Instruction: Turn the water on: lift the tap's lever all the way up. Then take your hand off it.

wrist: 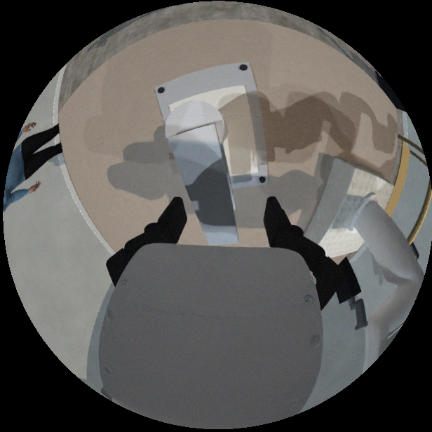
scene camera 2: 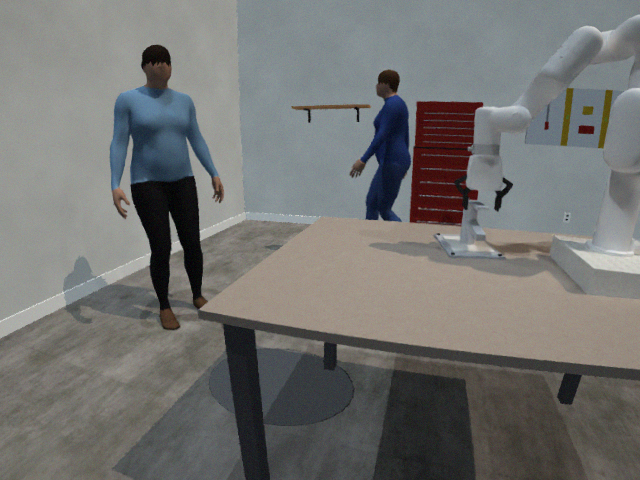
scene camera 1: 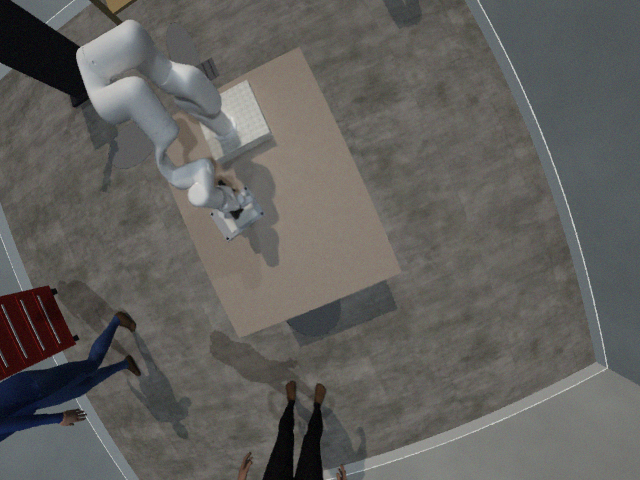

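Seen in the pictures: gripper, fingertip midpoint: (scene camera 2: pixel 480 209) (scene camera 1: pixel 236 201); arm's base, link origin: (scene camera 2: pixel 608 249) (scene camera 1: pixel 224 127).
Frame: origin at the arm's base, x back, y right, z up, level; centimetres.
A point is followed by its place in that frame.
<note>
The white-grey tap (scene camera 1: pixel 226 225) (scene camera 2: pixel 468 227) (wrist: pixel 192 115) stands upright on its base plate on the table. Its lever (scene camera 2: pixel 478 205) @(x -37.9, y 1.2, z 9.2 cm) (wrist: pixel 202 170) is a flat bar at the top of the column and looks close to level in scene camera 2. My gripper (scene camera 1: pixel 230 198) @(x -36.9, y 3.0, z 7.7 cm) (scene camera 2: pixel 482 204) @(x -36.9, y 3.0, z 7.7 cm) (wrist: pixel 223 207) is open and points down over the tap. Its black fingers stand on either side of the lever's free end, with a gap on each side in the wrist view; the fingertips look about level with the lever. The lever is largely hidden by the arm in scene camera 1.
The tan table (scene camera 1: pixel 320 222) @(x -57.7, y -27.0, z -6.4 cm) (scene camera 2: pixel 361 289) @(x -64.2, y -33.6, z -6.4 cm) (wrist: pixel 110 100) carries the tap and the arm's white base block (scene camera 1: pixel 242 111) @(x 3.7, y -10.9, z -0.1 cm) (scene camera 2: pixel 584 268) @(x -11.4, y -15.3, z -1.3 cm) (wrist: pixel 345 210). A person in light blue (scene camera 2: pixel 160 134) stands past the table end. A person in dark blue (scene camera 2: pixel 390 134) is near a red cabinet (scene camera 2: pixel 439 175) behind.
</note>
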